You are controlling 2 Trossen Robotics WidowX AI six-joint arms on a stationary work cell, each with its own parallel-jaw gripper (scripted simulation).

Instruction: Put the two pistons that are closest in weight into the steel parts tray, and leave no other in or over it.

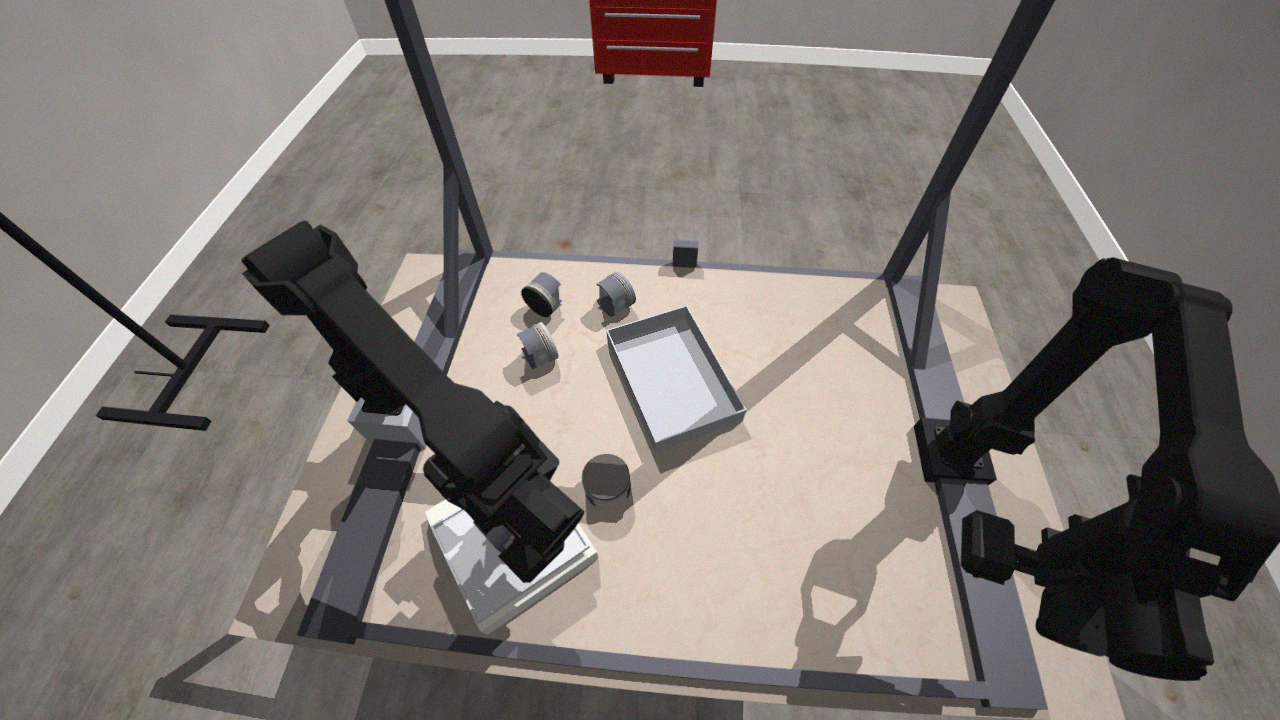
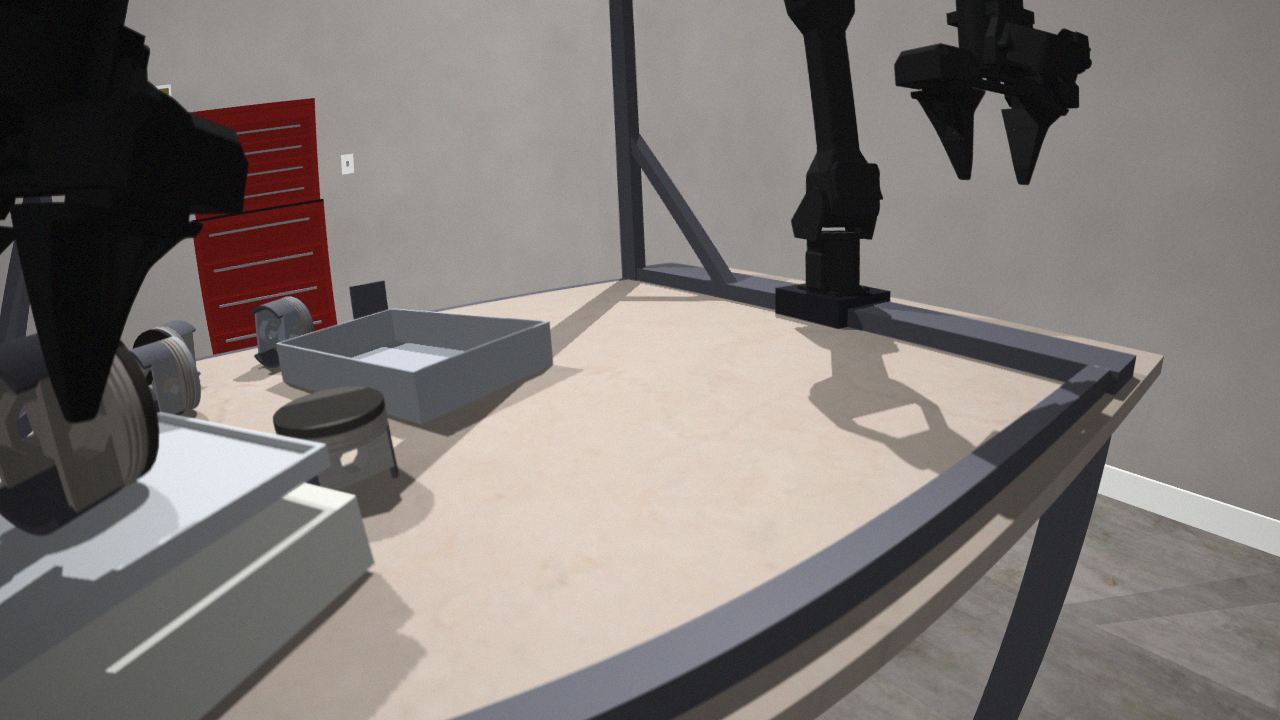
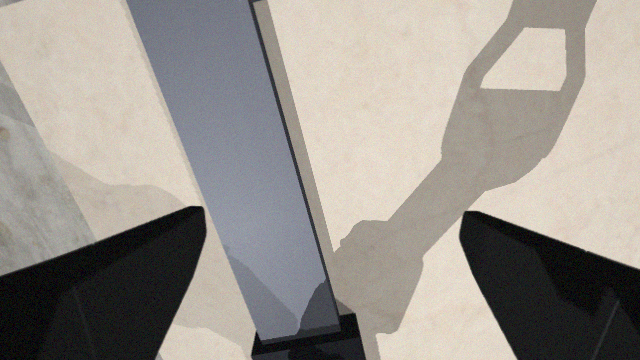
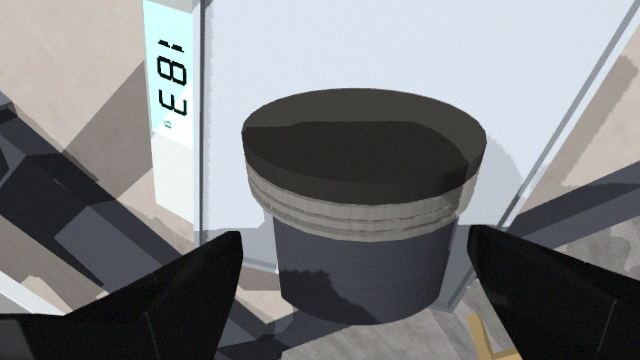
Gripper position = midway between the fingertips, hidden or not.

I see my left gripper (image 2: 995, 182), my right gripper (image 2: 17, 407), a steel parts tray (image 2: 507, 350) and a scale (image 2: 189, 638).
The steel parts tray shows as well in image 1 (image 1: 681, 392). The scale shows as well in image 1 (image 1: 506, 613) and in image 4 (image 4: 167, 39). My left gripper is seen too in image 1 (image 1: 1011, 584) and in image 3 (image 3: 334, 222). Image 3 does not show the steel parts tray: it is out of frame. Image 4 does not show the steel parts tray: it is out of frame.
